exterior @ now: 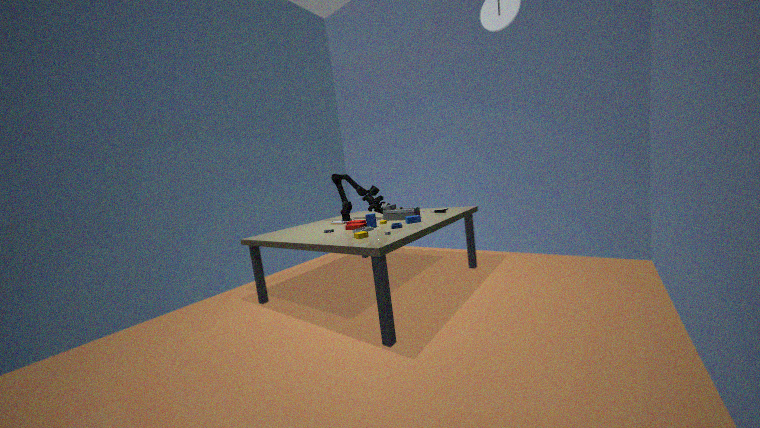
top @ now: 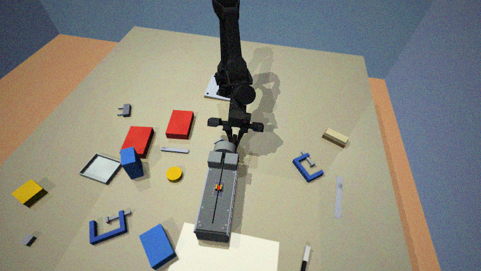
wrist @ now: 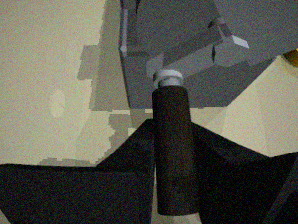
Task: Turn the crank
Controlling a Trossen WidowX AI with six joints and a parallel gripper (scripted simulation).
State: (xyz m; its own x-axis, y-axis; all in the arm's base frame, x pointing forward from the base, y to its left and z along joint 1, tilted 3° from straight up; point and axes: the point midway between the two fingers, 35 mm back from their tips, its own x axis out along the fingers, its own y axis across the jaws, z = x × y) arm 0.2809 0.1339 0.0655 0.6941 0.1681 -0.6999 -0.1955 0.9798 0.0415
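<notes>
Right now the dark crank handle is 20 mm behind my gripper tip and 20 mm above it. Round my gripper tip: tan block: 200 mm behind, 340 mm to the left, 30 mm below; red pointer: 170 mm ahead, 10 mm to the left, 40 mm above; grey strip: 30 mm ahead, 370 mm to the left, 40 mm below.
</notes>
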